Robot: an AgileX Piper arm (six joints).
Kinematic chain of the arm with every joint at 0, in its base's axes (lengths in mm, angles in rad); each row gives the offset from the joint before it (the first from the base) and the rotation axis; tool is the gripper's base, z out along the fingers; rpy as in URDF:
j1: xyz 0 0 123 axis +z
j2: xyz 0 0 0 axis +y
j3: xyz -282.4 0 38.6 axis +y
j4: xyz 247.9 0 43.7 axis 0.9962 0 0.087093
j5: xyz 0 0 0 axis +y
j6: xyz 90.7 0 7.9 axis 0.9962 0 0.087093
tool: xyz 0 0 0 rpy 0 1.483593 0
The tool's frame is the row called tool.
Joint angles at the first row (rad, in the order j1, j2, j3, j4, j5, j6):
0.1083, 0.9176, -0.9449, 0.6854, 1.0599, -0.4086
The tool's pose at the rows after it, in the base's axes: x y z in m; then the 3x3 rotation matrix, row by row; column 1 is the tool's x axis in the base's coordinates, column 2 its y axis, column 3 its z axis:
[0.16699 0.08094 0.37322], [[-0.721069 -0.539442 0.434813], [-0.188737 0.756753 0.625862], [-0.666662 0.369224 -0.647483]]
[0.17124 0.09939 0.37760], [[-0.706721 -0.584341 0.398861], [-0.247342 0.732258 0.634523], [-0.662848 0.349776 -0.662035]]
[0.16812 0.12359 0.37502], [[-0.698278 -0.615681 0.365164], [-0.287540 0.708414 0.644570], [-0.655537 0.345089 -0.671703]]
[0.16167 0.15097 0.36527], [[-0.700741 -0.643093 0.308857], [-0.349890 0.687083 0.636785], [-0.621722 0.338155 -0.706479]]
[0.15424 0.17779 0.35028], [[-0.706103 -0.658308 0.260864], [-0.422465 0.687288 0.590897], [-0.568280 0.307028 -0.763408]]
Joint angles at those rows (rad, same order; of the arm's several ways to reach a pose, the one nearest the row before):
0.1858, 1.0113, -1.0342, 0.6502, 1.0831, -0.4042
0.2992, 1.0559, -1.0818, 0.5952, 1.0589, -0.3524
0.4485, 1.0844, -1.0917, 0.5270, 0.9974, -0.2576
0.6082, 1.1266, -1.0917, 0.4386, 0.9526, -0.1444
0.7598, 1.1838, -1.0917, 0.3160, 0.9275, -0.0067

